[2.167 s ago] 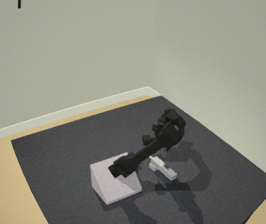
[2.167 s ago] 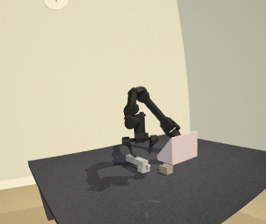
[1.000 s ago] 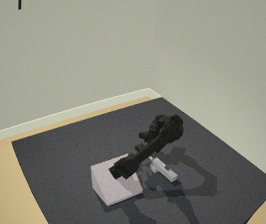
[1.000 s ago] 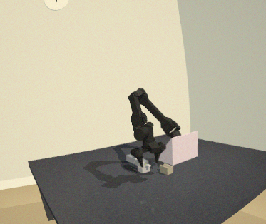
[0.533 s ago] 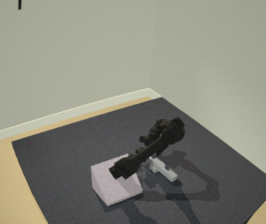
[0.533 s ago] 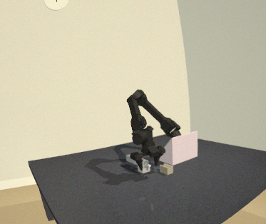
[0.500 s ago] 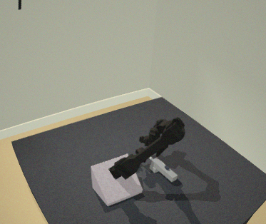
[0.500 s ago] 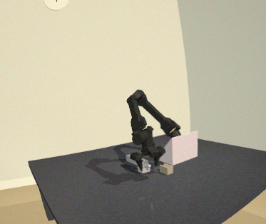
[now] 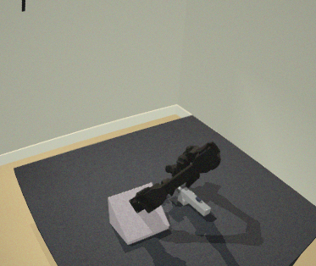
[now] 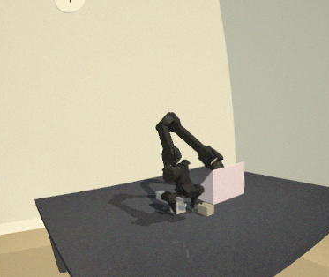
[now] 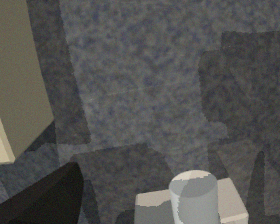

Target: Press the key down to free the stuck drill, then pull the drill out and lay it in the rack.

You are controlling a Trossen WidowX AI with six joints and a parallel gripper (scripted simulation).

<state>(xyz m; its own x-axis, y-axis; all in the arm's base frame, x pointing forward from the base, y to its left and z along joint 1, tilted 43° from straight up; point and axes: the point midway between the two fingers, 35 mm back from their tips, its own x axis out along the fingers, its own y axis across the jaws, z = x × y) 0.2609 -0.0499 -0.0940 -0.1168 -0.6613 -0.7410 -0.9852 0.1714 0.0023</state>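
Now: gripper tip 1 cm past the drill, 5 cm to the left of it and 3 cm below it. Also, from my gripper tip: white block 1 cm behind, 11 cm to the right, 2 cm above; rack 7 cm behind, 6 cm to the left; key 2 cm behind, 14 cm to the right, 3 cm above.
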